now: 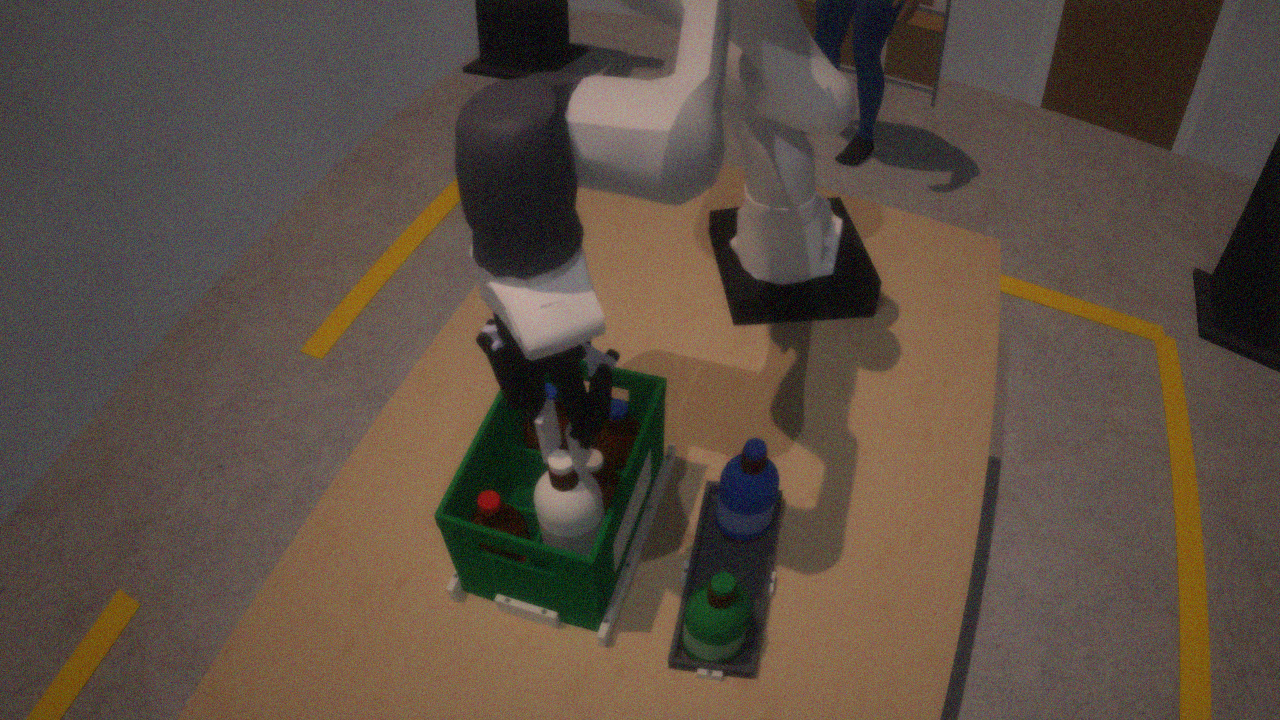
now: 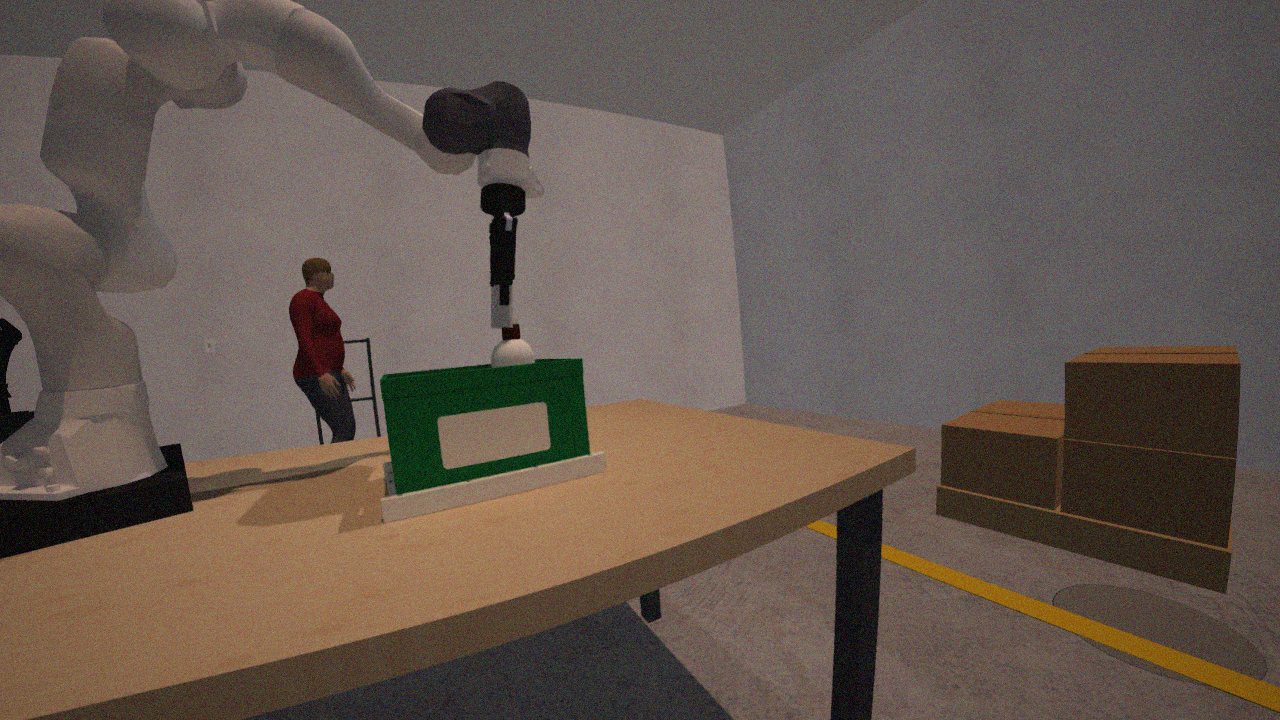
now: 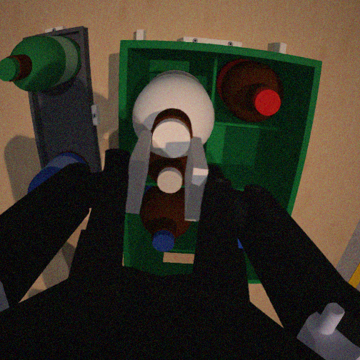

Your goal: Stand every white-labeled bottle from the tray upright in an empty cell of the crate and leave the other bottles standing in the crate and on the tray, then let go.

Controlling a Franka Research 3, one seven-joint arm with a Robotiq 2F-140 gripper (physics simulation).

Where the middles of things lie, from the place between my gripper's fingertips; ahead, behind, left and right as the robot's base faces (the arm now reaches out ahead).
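Labels:
The red-capped brown bottle (image 1: pixel 492 512) is 50 mm ahead of my hand, 80 mm to the right of it and 150 mm below it. I find the blue-labeled bottle (image 1: pixel 749 482) 160 mm behind my hand, and it is 140 mm to the left of the hand and 150 mm below it. There is also the green-labeled bottle (image 1: pixel 717 613), 190 mm to the left of my hand, 20 mm ahead of it and 150 mm below it. As for the white-labeled bottle (image 1: pixel 569 506), my hand is 60 mm above it and 10 mm short of it.

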